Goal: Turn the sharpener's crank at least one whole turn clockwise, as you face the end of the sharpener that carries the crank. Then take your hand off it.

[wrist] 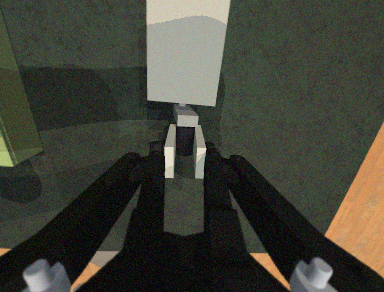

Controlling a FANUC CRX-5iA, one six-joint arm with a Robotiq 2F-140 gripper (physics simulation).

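The pencil sharpener is a light grey, boxy body at the top middle of the wrist view, seen from above. Its crank has a short light grey arm at the near end, with a dark handle knob at the arm's outer end. My gripper is closed in around the knob, with one pale finger pad on each side of it. The lower part of the knob is in shadow, and its contact with the pads is hard to make out.
A yellow-green block stands at the left edge. A dark green mat lies under the sharpener. The orange wooden table shows at the right and along the bottom. Broad shadows fall on the mat at the left.
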